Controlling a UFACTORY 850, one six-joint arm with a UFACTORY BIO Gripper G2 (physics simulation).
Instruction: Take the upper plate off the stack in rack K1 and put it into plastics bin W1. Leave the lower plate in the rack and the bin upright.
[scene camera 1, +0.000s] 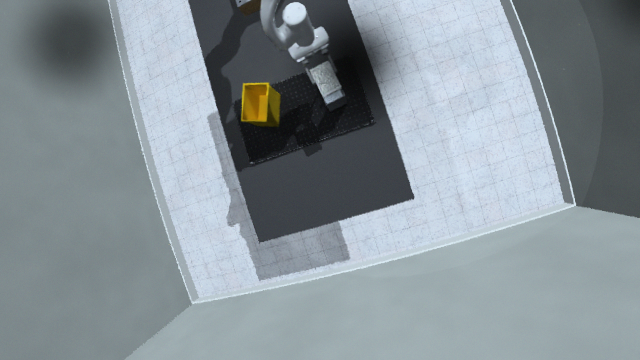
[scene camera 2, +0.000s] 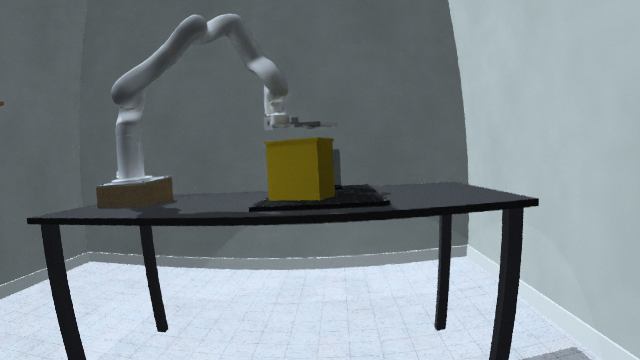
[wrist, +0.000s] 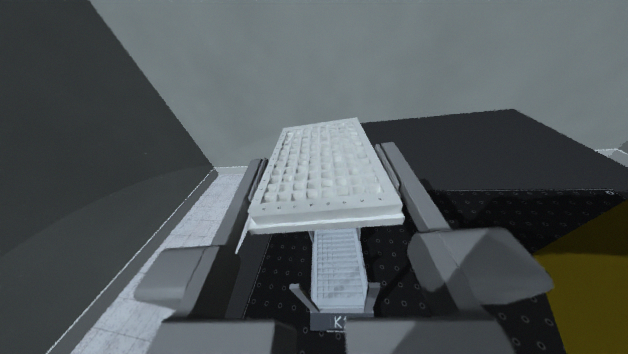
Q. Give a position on a yellow plastics bin W1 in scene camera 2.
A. At 299, 169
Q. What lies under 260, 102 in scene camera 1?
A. A yellow plastics bin W1.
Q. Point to my gripper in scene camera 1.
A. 325, 78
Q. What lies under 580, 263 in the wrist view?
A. A yellow plastics bin W1.
